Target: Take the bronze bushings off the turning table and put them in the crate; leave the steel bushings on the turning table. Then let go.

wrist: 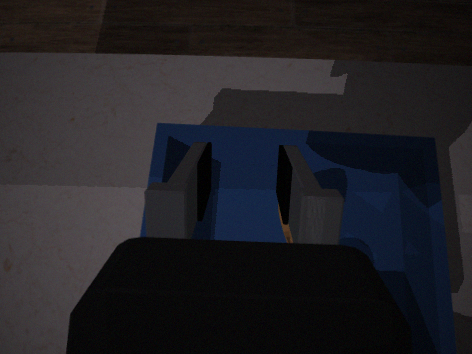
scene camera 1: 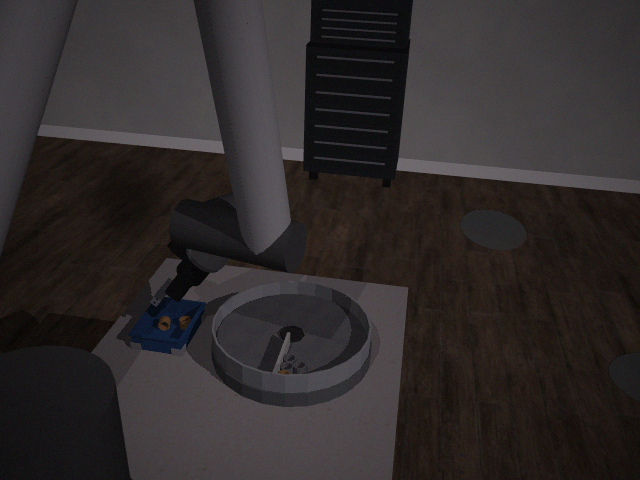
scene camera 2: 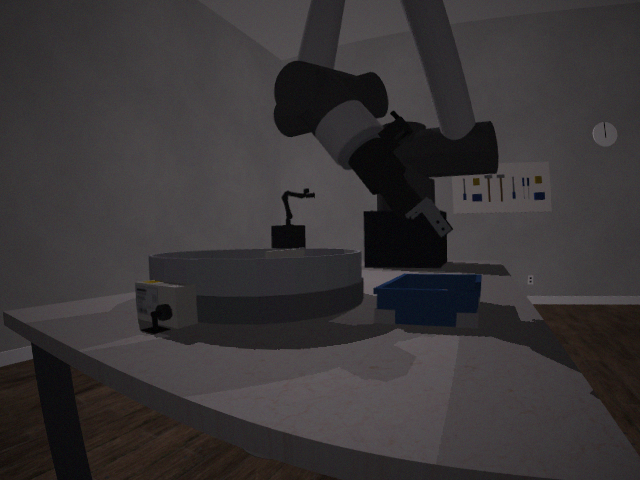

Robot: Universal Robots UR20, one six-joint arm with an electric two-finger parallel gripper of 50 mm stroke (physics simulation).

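Frame: origin at the arm's base, x ahead, y left, z up, level; metres.
Seen in the pictures: gripper, fingertip midpoint: (wrist: 244,167) (scene camera 1: 156,300) (scene camera 2: 447,233).
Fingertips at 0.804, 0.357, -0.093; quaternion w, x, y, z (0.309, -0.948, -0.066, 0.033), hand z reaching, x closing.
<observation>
Pixels of each thing's top centre, then the offset from my fingertips to it, as dx, dy, dz. "spot": a spot on its surface instead.
- blue crate, middle of its top: (wrist: 292,239) (scene camera 2: 435,280) (scene camera 1: 168,317) +0.032, -0.013, -0.075
- pale upright divider, surface spot: (scene camera 1: 282,352) spot: -0.052, -0.381, -0.033
- pale box, middle of its top: (scene camera 2: 163,283) +0.302, -0.332, -0.067
The blue crate (scene camera 1: 155,341) (scene camera 2: 421,307) (wrist: 250,132) stands beside the round grey turning table (scene camera 1: 292,382) (scene camera 2: 258,273). One bronze bushing (scene camera 1: 164,323) lies in the crate, and another bronze bushing (scene camera 1: 184,322) lies to its right. A sliver of bronze bushing (wrist: 286,233) shows behind the right finger in the wrist view. My gripper (scene camera 1: 156,304) (scene camera 2: 445,230) (wrist: 244,167) is open and empty above the crate. On the turning table, one bronze bushing (scene camera 1: 283,372) shows partly behind the near rim. Steel bushings (scene camera 1: 289,357) (scene camera 1: 287,366) (scene camera 1: 299,367) stand close by it.
A pale upright divider (scene camera 1: 282,352) runs from the hub to the rim beside the bushings. The turning table's raised wall stands close to the crate. A pale box (scene camera 2: 181,305) with a black knob stands against the turning table. A dark cabinet (scene camera 1: 354,118) stands by the wall.
</observation>
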